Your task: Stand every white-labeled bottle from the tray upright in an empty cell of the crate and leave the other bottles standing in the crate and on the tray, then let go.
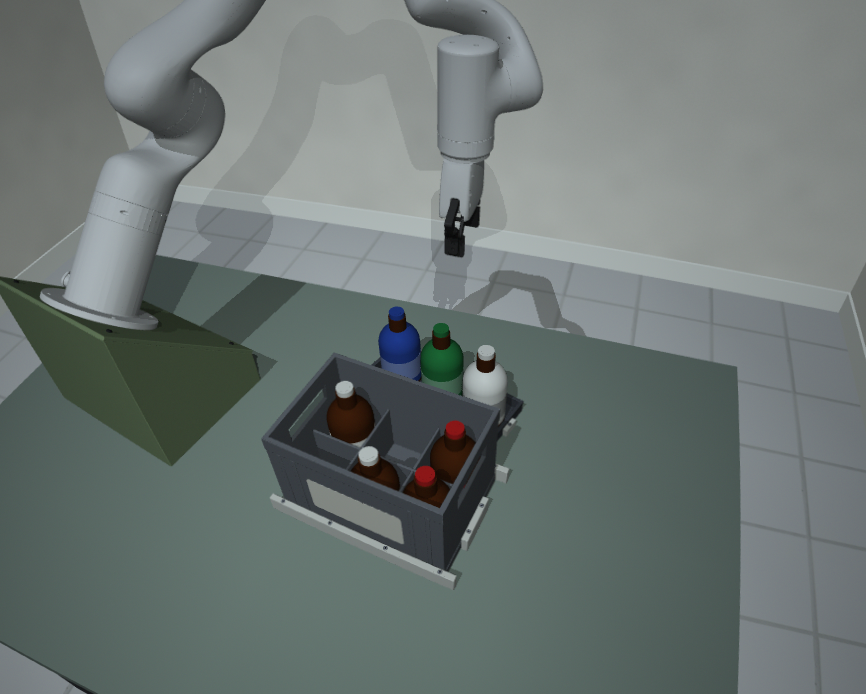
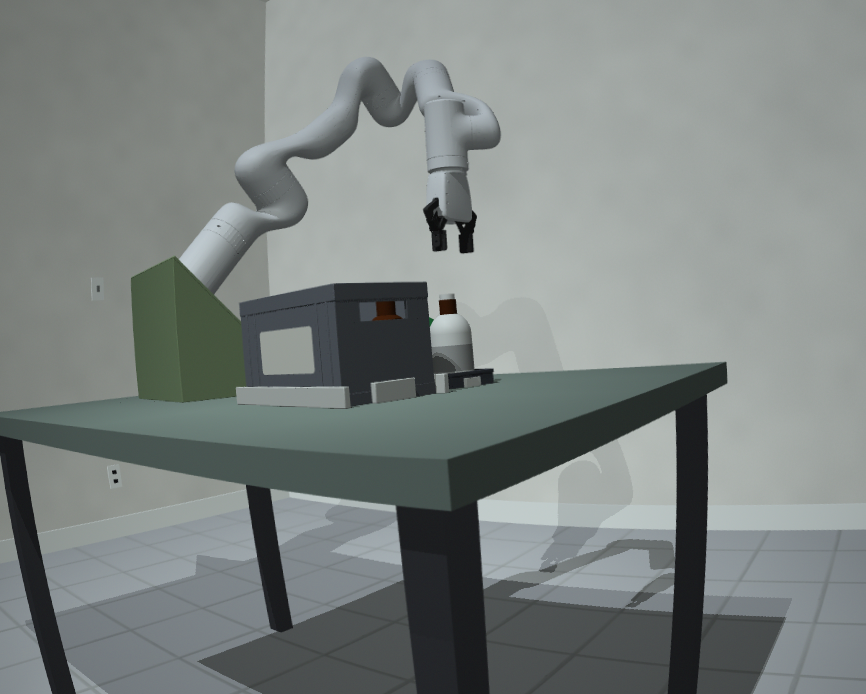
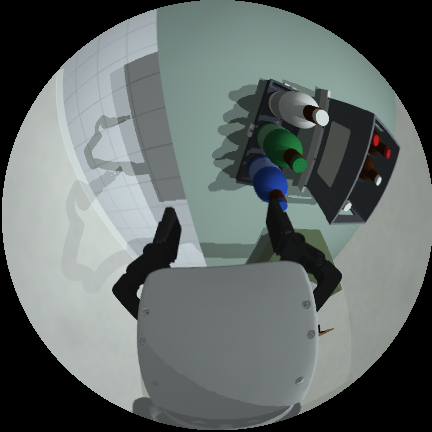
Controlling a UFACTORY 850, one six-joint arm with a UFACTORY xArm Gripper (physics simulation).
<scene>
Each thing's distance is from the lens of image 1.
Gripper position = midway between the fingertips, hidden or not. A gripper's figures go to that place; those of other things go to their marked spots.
gripper [image 1: 462, 240]: 1.03 m
green bottle [image 1: 442, 363]: 1.00 m
white bottle [image 1: 485, 380]: 0.97 m
</scene>
